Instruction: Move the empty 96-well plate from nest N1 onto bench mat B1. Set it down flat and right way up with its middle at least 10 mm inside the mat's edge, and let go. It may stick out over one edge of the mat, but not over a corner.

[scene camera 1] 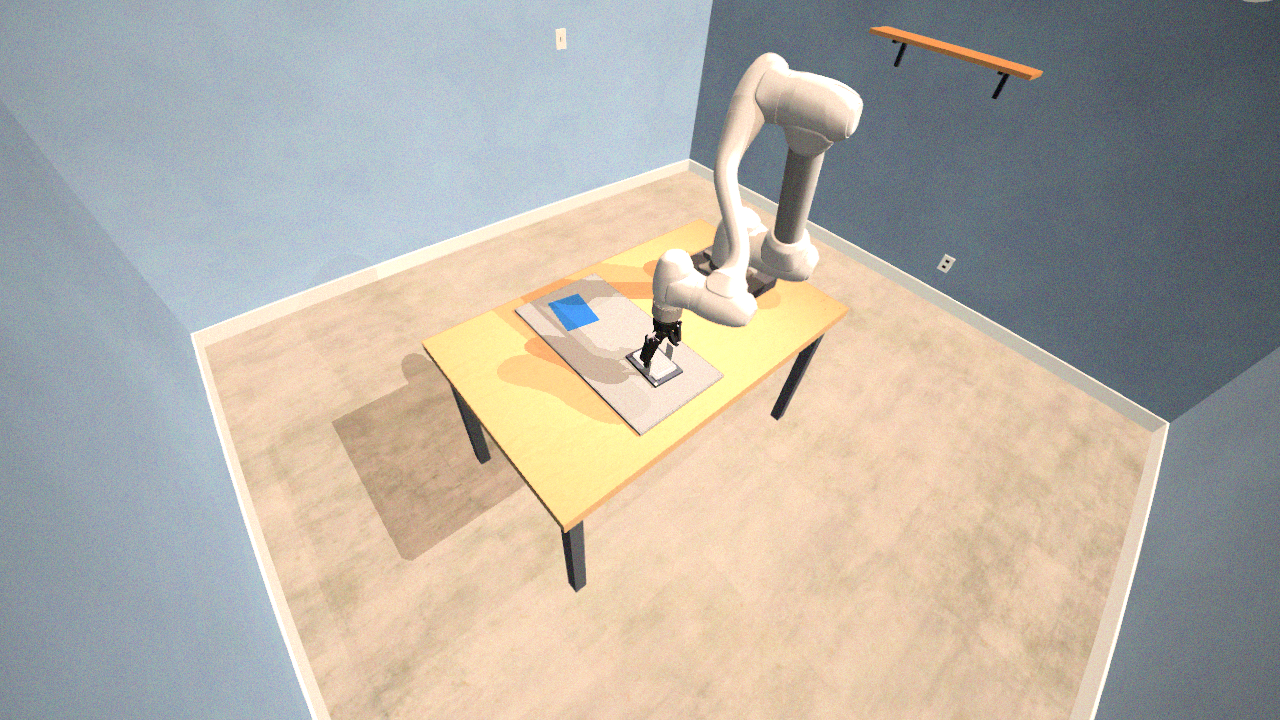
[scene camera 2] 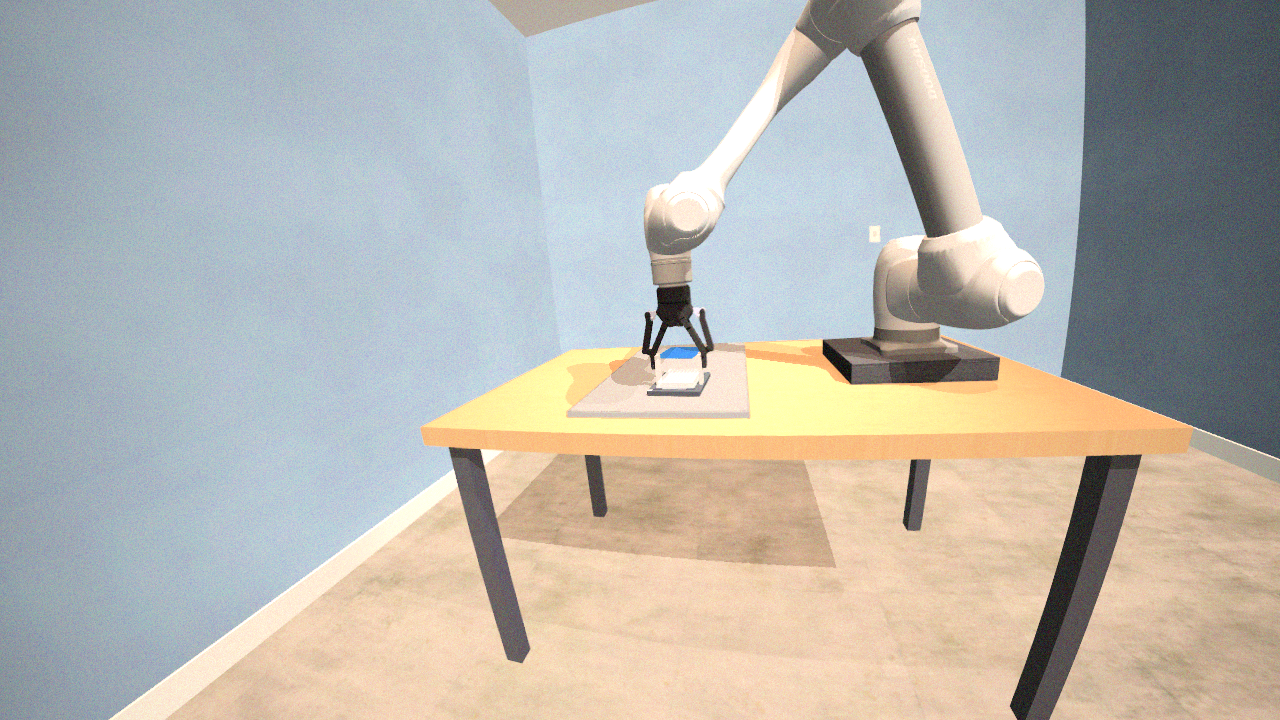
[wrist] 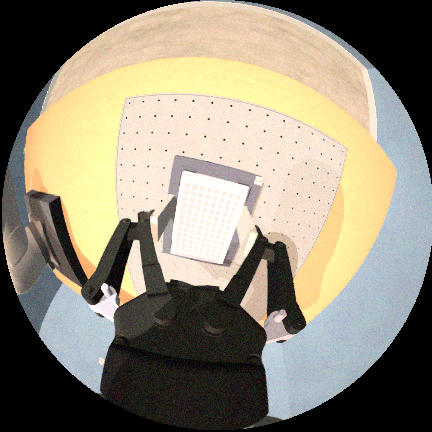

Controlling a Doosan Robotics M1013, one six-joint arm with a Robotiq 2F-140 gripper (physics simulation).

Path:
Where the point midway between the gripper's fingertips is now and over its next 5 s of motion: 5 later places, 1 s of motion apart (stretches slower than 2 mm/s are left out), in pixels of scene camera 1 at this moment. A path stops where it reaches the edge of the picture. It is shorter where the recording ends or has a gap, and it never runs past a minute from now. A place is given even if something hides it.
My gripper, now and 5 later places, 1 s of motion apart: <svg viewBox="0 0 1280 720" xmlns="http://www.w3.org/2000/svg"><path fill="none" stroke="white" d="M658 365L659 356L606 320L568 297L581 313L581 315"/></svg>

